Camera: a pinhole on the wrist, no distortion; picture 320 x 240 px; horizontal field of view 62.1 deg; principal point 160.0 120.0 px. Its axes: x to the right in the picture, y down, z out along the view. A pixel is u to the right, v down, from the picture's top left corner.
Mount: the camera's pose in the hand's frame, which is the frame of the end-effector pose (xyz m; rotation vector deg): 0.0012 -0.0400 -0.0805 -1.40 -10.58 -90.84
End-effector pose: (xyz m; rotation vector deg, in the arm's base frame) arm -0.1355 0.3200 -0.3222 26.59 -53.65 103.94
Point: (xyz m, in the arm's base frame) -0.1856 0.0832 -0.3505
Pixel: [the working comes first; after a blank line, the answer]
In the camera's frame: -0.1055 -0.1168 0.2806

60.1 9.4
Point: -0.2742 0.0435 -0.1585
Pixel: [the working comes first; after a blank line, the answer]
In the camera's frame: -0.1010 0.0422 0.4255

96.9 146.3
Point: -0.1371 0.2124 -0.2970
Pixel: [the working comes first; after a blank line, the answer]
In the camera's frame: -0.0278 -0.0302 0.1890

120.9 77.5
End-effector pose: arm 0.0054 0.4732 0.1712 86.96 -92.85 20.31
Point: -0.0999 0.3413 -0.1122
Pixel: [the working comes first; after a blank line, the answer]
In the camera's frame: 0.0427 -0.0936 0.3908

189.0 56.4
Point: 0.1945 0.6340 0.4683
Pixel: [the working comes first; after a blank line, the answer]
In the camera's frame: -0.0437 0.1016 -0.2902

behind the camera
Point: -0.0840 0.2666 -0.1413
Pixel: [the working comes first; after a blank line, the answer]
In the camera's frame: 0.0907 -0.0563 0.4454

214.1 86.4
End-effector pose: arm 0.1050 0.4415 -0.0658 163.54 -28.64 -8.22
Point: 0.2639 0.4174 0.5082
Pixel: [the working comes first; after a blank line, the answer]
In the camera's frame: -0.2210 0.0717 -0.4757

behind the camera
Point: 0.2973 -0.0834 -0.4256
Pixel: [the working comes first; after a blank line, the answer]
In the camera's frame: -0.3055 0.4268 0.5196

outside the picture
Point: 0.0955 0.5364 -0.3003
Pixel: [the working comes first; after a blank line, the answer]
In the camera's frame: 0.1400 0.0008 0.2732

296.2 120.8
